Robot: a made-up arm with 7 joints.
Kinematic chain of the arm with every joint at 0, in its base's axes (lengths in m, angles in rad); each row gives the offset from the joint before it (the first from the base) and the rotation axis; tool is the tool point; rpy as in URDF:
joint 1: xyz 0 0 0.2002 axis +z
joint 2: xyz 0 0 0 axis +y
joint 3: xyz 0 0 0.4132 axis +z
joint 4: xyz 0.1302 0 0 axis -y
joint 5: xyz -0.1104 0 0.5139 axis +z
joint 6: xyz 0 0 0 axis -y
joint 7: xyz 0.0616 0 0 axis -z
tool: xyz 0 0 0 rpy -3.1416 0 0
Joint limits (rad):
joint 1: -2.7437..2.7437
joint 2: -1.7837..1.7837
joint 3: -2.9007..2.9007
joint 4: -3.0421..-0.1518
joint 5: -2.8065..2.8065
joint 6: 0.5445..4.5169
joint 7: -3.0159..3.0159
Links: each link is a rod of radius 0.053 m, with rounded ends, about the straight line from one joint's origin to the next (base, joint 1, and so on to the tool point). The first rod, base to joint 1, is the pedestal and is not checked.
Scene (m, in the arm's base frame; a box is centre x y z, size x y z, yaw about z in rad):
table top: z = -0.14
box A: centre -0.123 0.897 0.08 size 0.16 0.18 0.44 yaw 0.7
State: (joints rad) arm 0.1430 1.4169 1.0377 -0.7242 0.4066 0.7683 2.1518
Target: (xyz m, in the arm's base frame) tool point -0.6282 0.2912 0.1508
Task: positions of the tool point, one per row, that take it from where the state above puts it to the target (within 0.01 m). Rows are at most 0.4 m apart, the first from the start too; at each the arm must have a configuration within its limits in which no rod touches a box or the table.
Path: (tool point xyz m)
1: 0.6096 0.7218 0.3379
2: 0.2772 0.8045 0.5174
3: -0.0919 0.7322 0.6113
4: -0.4021 0.5239 0.5891
5: -0.5717 0.2497 0.4575
6: -0.5686 0.0046 0.2625
7: -0.5682 0.0595 0.3724
8: -0.5621 0.1439 0.4219
9: -0.5687 0.2328 0.3978
10: -0.5940 0.2922 0.3019
11: -0.6282 0.2912 0.1508

